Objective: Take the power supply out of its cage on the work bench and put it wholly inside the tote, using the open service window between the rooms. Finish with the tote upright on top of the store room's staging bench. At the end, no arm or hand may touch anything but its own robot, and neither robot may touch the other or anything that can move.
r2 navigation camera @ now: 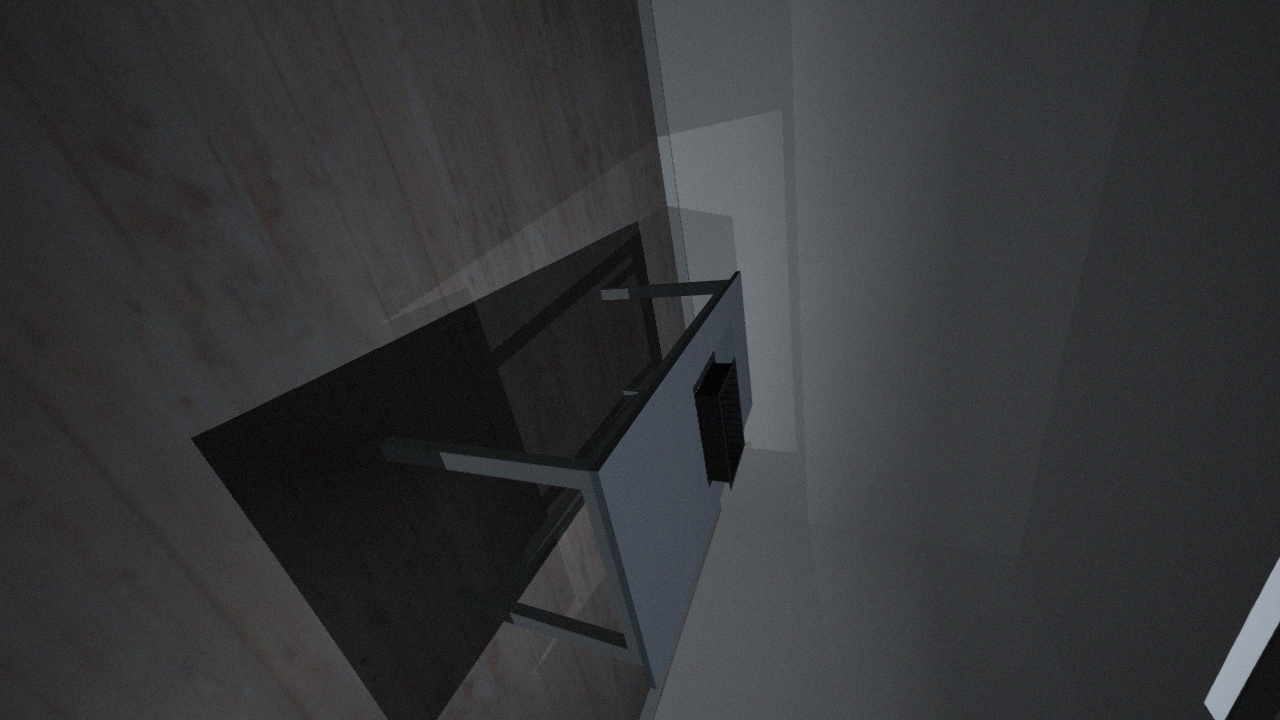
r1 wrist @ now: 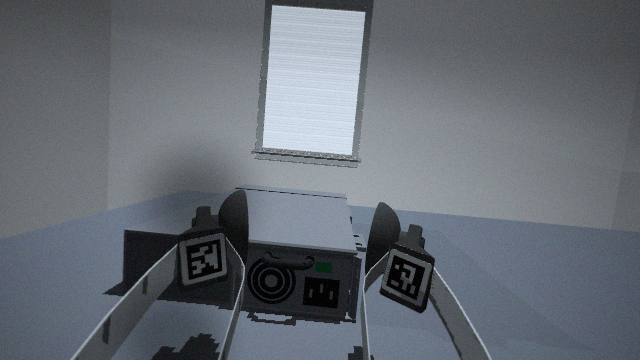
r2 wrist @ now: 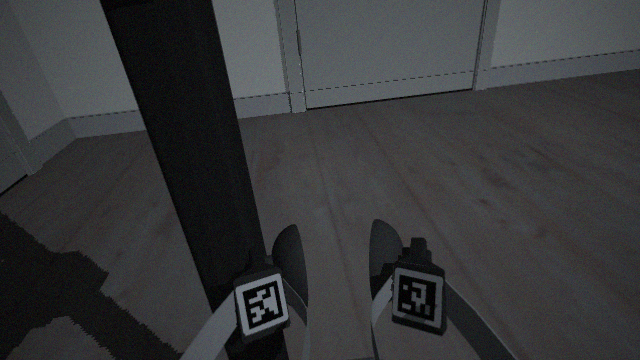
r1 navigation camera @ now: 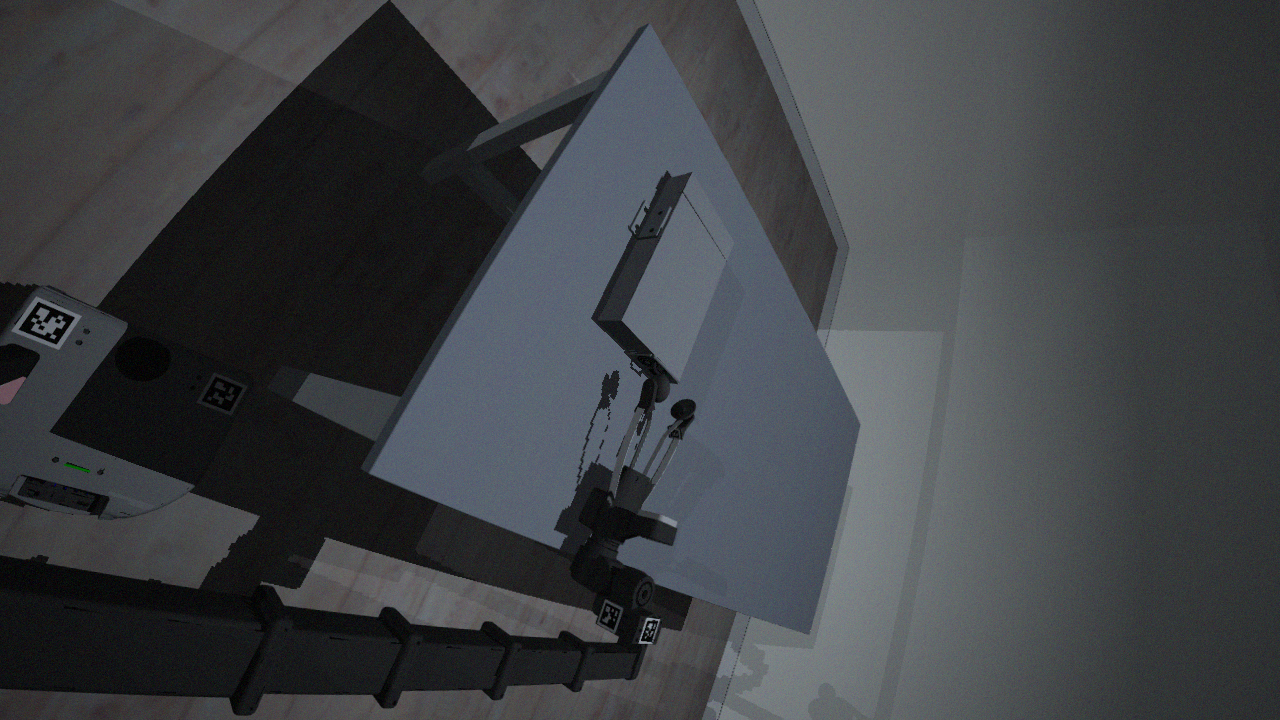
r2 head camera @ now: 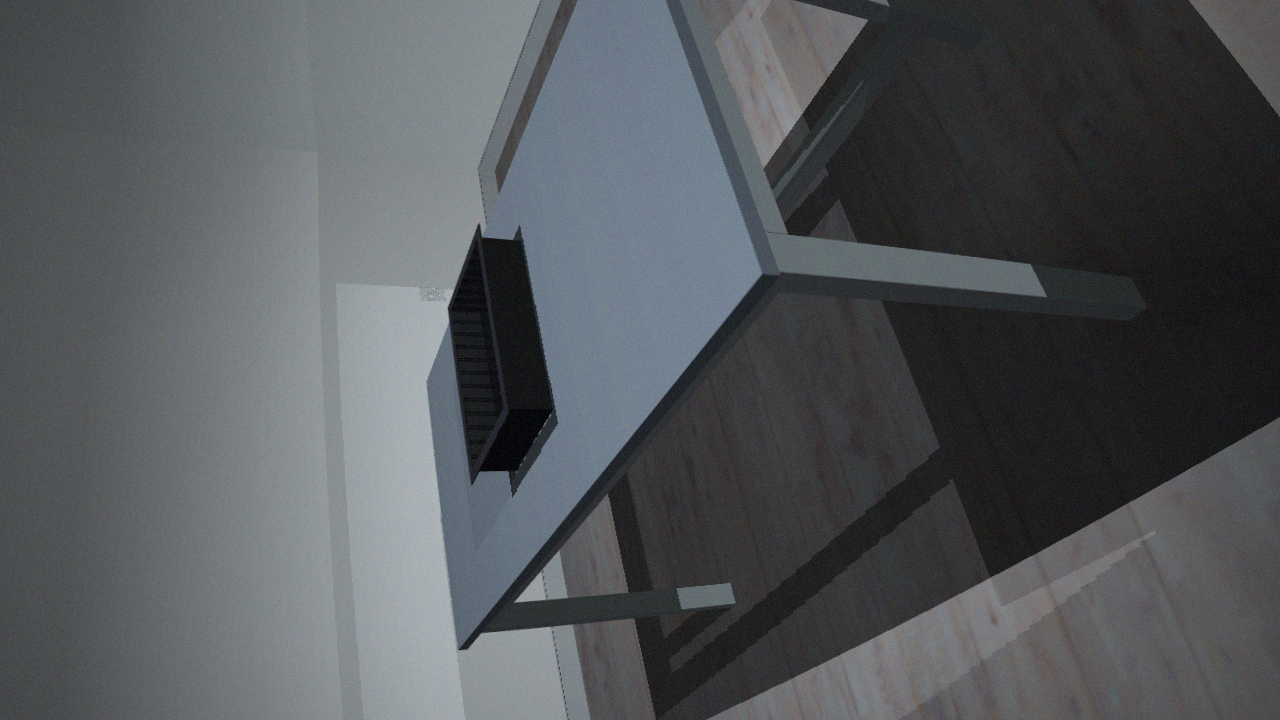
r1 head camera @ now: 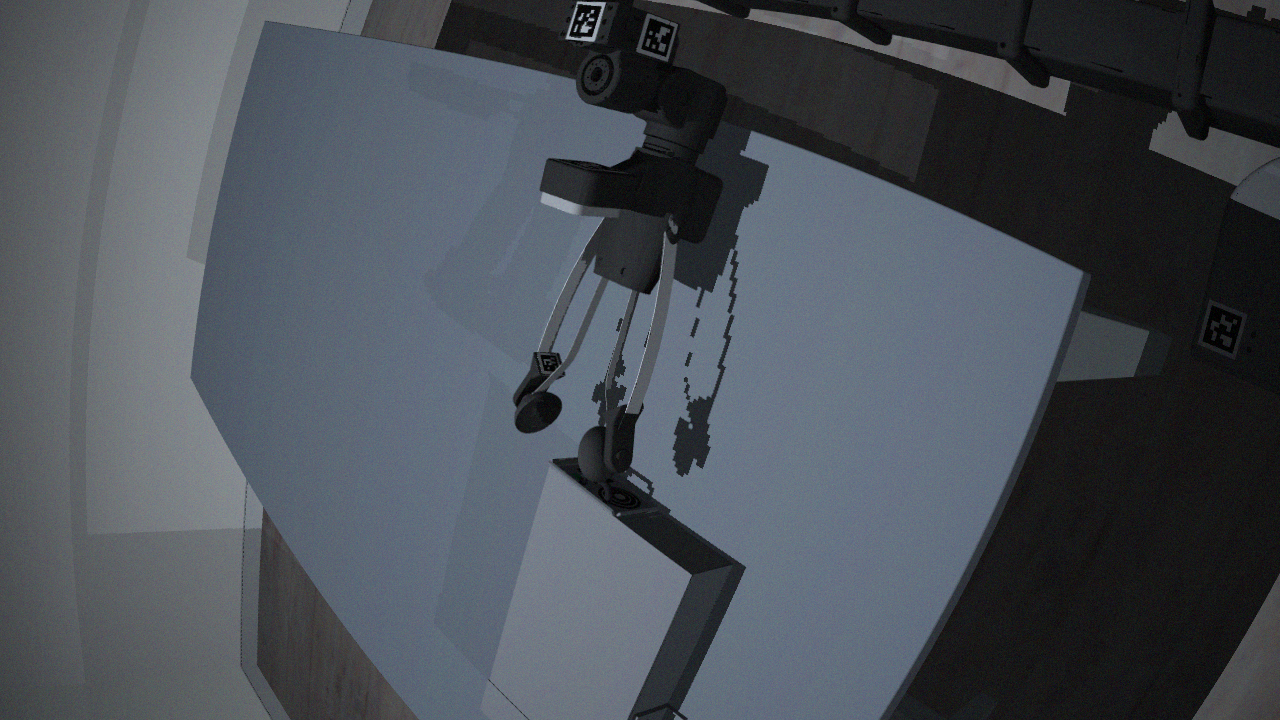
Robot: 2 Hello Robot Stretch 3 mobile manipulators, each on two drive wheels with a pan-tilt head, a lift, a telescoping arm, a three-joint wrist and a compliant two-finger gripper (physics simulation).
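Observation:
The power supply (r1 wrist: 321, 293) shows its fan, socket and dark handle at the end of the grey cage (r1 head camera: 581, 591) (r1 navigation camera: 675, 295) on the work bench (r1 head camera: 850, 358) (r1 navigation camera: 501, 358). My r1 gripper (r1 head camera: 570, 432) (r1 navigation camera: 670, 399) (r1 wrist: 308, 232) is open at that end. One finger overlaps the supply's end in the head view; the other stands off to the side. Contact cannot be told. The black tote (r2 head camera: 523, 331) (r2 navigation camera: 716, 438) stands upright on the staging bench (r2 head camera: 644, 268) (r2 navigation camera: 644, 555); its inside is partly hidden. My r2 gripper (r2 wrist: 338, 257) is open and empty, away from the tote.
A bright window (r1 wrist: 315, 80) is in the wall beyond the cage; whether it is the service window cannot be told. A wire catch (r1 navigation camera: 637, 219) sits on the cage's side. A dark post (r2 wrist: 185, 135) stands left of my r2 fingers, with a door (r2 wrist: 390, 45) beyond.

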